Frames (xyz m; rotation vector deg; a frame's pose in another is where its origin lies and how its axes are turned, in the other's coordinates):
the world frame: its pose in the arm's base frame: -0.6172 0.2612 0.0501 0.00 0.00 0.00
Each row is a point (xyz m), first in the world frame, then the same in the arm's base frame.
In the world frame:
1: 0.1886 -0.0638 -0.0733
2: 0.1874 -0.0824 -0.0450
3: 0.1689 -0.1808 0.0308
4: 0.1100 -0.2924 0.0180
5: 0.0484 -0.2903 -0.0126
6: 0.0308 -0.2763 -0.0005
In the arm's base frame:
1: -0.4286 0.1974 -0.0232
2: -0.4298 0.1788 0.0051
3: -0.4483 0.0804 0.0809
4: -0.5072 -0.0312 0.0681
5: -0.5688 -0.0291 0.0375
6: -0.5864 -0.0151 0.0496

